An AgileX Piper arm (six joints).
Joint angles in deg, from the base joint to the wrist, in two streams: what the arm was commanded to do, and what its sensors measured. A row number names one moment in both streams.
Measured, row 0:
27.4 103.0 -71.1 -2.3 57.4 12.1
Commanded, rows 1 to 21:
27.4 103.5 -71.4 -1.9 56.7 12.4
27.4 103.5 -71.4 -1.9 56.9 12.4
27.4 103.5 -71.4 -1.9 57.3 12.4
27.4 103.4 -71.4 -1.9 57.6 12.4
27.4 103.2 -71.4 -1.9 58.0 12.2
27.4 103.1 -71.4 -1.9 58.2 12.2
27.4 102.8 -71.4 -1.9 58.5 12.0
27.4 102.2 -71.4 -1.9 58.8 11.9
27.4 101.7 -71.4 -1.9 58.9 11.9
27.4 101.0 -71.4 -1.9 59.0 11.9
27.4 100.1 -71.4 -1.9 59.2 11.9
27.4 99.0 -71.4 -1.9 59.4 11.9
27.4 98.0 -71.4 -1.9 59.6 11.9
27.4 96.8 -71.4 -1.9 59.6 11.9
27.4 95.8 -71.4 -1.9 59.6 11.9
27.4 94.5 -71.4 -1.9 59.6 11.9
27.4 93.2 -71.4 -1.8 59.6 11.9
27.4 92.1 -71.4 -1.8 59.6 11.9
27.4 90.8 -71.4 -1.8 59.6 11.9
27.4 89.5 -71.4 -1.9 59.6 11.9
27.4 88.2 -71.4 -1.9 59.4 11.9
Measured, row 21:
27.4 93.0 -71.1 -1.9 59.2 12.1
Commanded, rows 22 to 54:
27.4 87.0 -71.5 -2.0 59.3 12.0
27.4 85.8 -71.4 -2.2 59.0 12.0
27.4 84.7 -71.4 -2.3 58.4 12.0
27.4 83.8 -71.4 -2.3 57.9 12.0
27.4 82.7 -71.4 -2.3 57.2 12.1
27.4 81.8 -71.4 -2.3 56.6 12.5
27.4 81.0 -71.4 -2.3 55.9 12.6
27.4 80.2 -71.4 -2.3 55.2 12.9
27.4 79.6 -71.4 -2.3 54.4 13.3
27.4 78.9 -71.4 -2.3 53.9 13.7
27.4 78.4 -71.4 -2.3 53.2 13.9
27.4 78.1 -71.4 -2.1 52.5 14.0
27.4 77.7 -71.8 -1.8 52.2 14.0
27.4 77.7 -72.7 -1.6 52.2 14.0
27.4 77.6 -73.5 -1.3 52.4 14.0
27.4 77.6 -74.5 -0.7 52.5 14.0
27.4 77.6 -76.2 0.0 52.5 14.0
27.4 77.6 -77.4 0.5 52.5 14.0
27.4 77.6 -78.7 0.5 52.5 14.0
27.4 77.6 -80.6 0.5 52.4 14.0
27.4 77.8 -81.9 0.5 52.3 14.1
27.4 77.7 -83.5 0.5 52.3 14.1
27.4 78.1 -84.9 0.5 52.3 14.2
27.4 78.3 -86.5 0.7 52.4 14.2
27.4 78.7 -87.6 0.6 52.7 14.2
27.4 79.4 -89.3 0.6 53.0 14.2
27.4 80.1 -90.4 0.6 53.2 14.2
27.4 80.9 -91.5 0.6 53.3 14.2
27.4 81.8 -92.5 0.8 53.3 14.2
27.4 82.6 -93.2 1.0 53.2 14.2
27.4 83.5 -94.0 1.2 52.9 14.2
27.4 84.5 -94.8 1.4 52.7 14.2
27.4 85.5 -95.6 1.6 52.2 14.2
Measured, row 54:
27.4 82.4 -92.7 0.6 53.7 14.1
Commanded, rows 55 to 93:
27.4 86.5 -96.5 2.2 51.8 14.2
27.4 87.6 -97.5 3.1 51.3 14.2
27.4 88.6 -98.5 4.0 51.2 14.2
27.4 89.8 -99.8 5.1 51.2 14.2
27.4 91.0 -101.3 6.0 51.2 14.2
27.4 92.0 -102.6 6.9 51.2 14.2
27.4 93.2 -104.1 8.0 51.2 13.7
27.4 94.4 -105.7 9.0 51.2 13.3
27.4 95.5 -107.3 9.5 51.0 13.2
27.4 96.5 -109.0 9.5 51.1 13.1
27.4 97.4 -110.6 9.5 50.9 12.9
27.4 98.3 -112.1 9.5 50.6 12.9
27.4 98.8 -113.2 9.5 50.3 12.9
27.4 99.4 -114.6 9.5 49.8 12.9
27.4 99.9 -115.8 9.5 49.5 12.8
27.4 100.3 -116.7 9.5 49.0 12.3
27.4 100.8 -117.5 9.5 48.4 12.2
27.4 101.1 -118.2 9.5 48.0 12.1
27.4 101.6 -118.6 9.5 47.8 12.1
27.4 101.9 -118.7 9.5 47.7 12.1
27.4 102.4 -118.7 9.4 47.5 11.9
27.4 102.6 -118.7 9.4 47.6 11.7
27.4 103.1 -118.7 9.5 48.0 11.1
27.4 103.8 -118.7 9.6 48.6 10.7
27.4 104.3 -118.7 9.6 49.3 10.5
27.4 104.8 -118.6 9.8 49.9 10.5
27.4 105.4 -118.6 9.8 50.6 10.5
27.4 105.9 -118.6 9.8 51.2 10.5
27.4 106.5 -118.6 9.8 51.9 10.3
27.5 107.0 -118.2 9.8 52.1 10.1
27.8 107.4 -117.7 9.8 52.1 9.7
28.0 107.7 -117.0 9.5 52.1 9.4
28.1 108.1 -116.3 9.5 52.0 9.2
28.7 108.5 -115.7 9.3 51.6 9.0
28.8 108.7 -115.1 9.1 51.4 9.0
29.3 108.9 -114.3 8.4 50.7 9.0
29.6 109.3 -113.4 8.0 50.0 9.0
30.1 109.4 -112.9 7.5 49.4 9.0
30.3 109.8 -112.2 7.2 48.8 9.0
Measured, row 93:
29.0 109.1 -114.6 8.9 51.9 9.8
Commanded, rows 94 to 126:
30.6 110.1 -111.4 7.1 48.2 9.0
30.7 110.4 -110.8 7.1 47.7 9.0
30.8 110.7 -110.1 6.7 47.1 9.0
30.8 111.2 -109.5 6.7 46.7 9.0
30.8 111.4 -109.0 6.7 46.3 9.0
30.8 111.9 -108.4 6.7 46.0 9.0
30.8 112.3 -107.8 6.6 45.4 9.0
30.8 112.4 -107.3 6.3 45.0 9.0
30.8 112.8 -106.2 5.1 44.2 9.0
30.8 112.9 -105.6 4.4 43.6 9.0
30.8 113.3 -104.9 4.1 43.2 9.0
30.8 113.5 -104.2 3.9 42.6 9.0
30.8 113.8 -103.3 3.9 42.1 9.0
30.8 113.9 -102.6 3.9 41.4 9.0
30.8 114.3 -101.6 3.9 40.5 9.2
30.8 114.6 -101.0 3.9 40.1 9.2
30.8 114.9 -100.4 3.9 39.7 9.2
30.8 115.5 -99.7 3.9 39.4 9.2
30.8 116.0 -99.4 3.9 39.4 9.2
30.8 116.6 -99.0 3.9 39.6 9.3
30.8 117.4 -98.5 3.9 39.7 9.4
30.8 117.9 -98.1 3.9 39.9 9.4
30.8 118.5 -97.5 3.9 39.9 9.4
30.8 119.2 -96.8 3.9 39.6 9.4
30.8 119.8 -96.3 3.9 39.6 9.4
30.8 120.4 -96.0 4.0 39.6 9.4
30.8 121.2 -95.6 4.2 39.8 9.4
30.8 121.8 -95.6 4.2 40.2 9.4
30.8 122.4 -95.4 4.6 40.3 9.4
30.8 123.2 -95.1 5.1 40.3 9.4
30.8 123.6 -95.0 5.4 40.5 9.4
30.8 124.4 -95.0 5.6 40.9 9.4
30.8 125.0 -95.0 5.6 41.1 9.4
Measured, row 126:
30.8 123.0 -95.5 4.8 40.1 9.3
